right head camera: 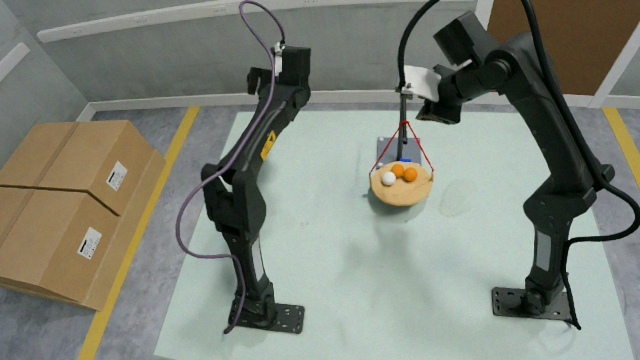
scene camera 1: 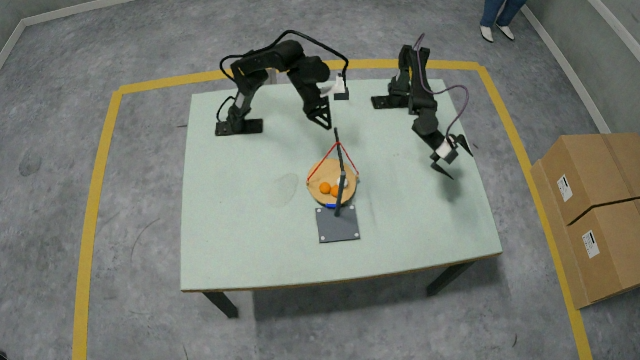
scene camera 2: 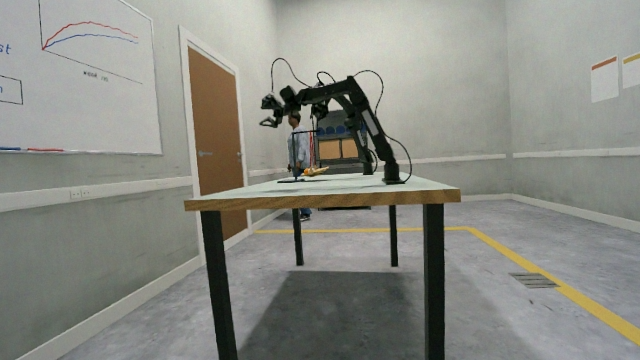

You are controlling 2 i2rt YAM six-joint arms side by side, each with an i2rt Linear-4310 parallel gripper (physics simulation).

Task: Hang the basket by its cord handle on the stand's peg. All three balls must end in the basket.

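Frame: origin at the left arm's base, x ahead, y left, z up, level; centimetres.
Seen in the pictures: left gripper, fingertip midpoint: [right head camera: 263,79] [scene camera 1: 463,168] [scene camera 2: 260,116]; right gripper, fingertip midpoint: [right head camera: 419,108] [scene camera 1: 329,125] [scene camera 2: 313,120]; left arm's base, origin of the base link: [right head camera: 266,316] [scene camera 1: 393,102] [scene camera 2: 392,182]; right arm's base, origin of the base link: [right head camera: 532,304] [scene camera 1: 238,127] [scene camera 2: 368,174].
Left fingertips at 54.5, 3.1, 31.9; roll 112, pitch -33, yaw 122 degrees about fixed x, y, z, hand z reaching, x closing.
Pixels of each thing's top centre, then the offset from my left fingertips to it, as dx, dy, dz. "*": a spot on its surface instead. Level surfaces: height alone.
- shallow tan basket, middle of its top: [right head camera: 401,173] [scene camera 1: 332,176] [scene camera 2: 313,165] -14.8, -37.2, -22.6
- white ball, middle of its top: [right head camera: 388,174] -14.2, -33.7, -24.2
- pale green table, its level: dz -31.8
- small blue piece, surface spot: [right head camera: 405,160] [scene camera 1: 330,204] * -6.7, -38.8, -27.4
The shallow tan basket [right head camera: 400,194] [scene camera 1: 317,172] [scene camera 2: 320,171] hangs by its red cord [right head camera: 424,153] [scene camera 1: 325,160] from the peg of the dark stand [right head camera: 384,146] [scene camera 1: 337,230] [scene camera 2: 293,155]. In scene camera 2 it hangs a little above the table, tilted. Two orange balls [right head camera: 410,174] [scene camera 1: 325,188] and a white ball [right head camera: 388,178] lie in the basket. My right gripper [right head camera: 439,117] [scene camera 1: 327,121] is partly open and empty, beside the peg and apart from the cord. My left gripper [scene camera 1: 461,166] is wide open and empty, away from the basket; its fingertips are hidden in the right head camera.
The pale green table [right head camera: 320,280] [scene camera 1: 240,250] carries both arm bases. A small blue piece [right head camera: 405,160] [scene camera 1: 330,205] shows at the stand's foot. Cardboard boxes [right head camera: 65,240] [scene camera 1: 600,175] stand beyond the table edge, on the left arm's side. Loose cables loop around both arms.
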